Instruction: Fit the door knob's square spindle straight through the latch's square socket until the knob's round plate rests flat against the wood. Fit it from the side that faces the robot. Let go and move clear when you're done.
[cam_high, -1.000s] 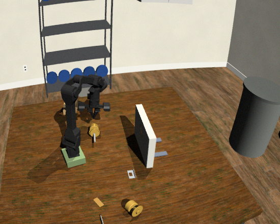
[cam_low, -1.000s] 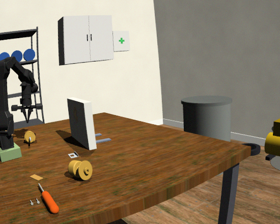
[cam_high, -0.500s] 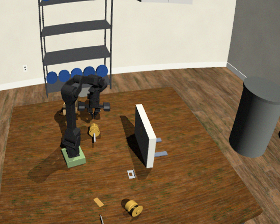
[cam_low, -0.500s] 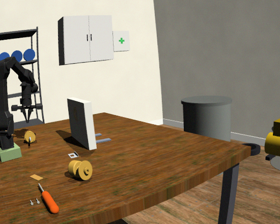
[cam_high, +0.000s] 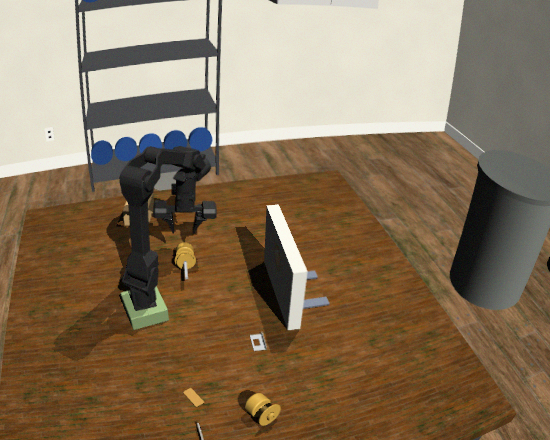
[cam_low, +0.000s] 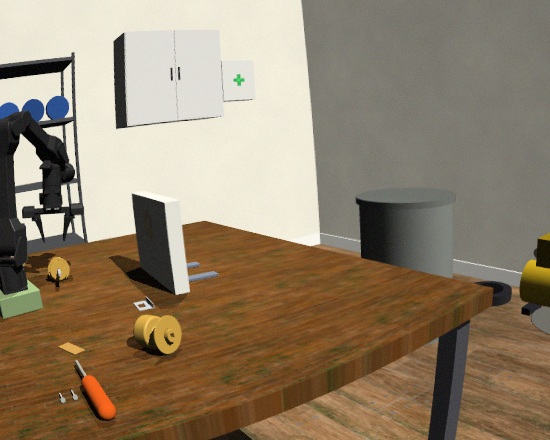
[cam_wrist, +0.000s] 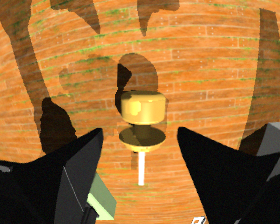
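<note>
Right now my hand is 250 mm to the left of the door panel, 210 mm short of it and 20 mm above it. Also, from my hand: orange screwdriver (690 mm to the right, 190 mm behind, 120 mm below); tan plate (520 mm to the right, 150 mm behind, 140 mm below); cardboard box (290 mm to the left, 110 mm below, 90 mm behind).
</note>
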